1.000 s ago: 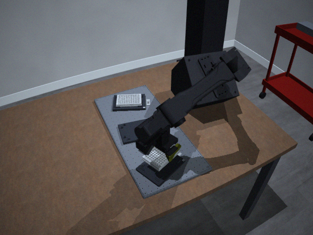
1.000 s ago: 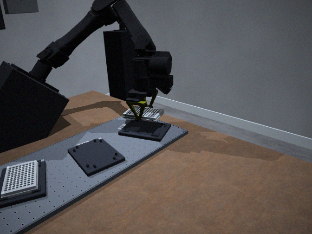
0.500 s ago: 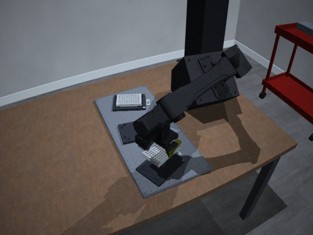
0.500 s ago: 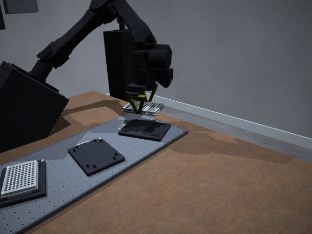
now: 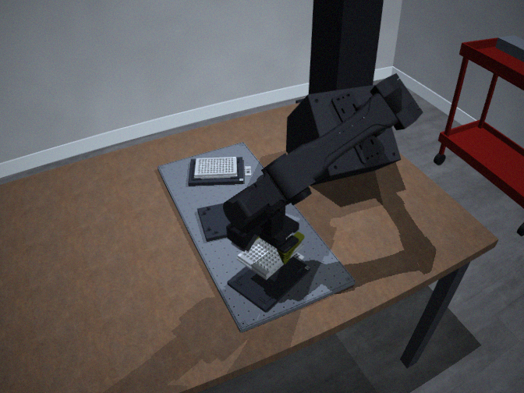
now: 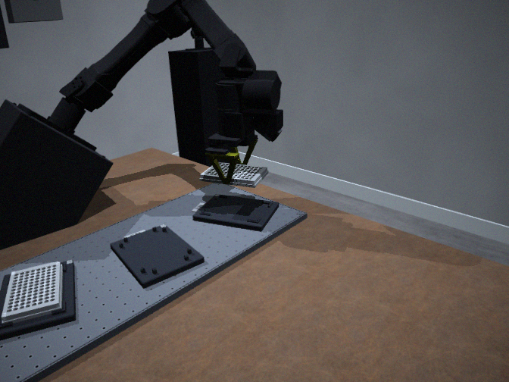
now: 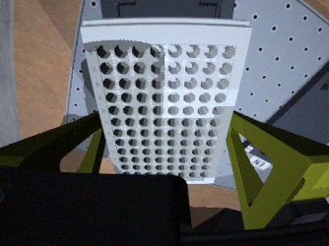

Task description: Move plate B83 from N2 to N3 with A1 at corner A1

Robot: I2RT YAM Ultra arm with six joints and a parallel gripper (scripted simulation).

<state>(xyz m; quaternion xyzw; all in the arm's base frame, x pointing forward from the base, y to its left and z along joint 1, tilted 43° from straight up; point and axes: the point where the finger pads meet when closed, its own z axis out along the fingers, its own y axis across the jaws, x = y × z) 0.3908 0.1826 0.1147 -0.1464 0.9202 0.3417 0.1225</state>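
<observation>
Right now my hand is 22 cm to the left of the landing nest N3 and 9 cm above it. The rest, counted from my hand: dark nest N2: 9 cm below; then N2 label: 10 cm below, 9 cm behind, 4 cm to the right.
</observation>
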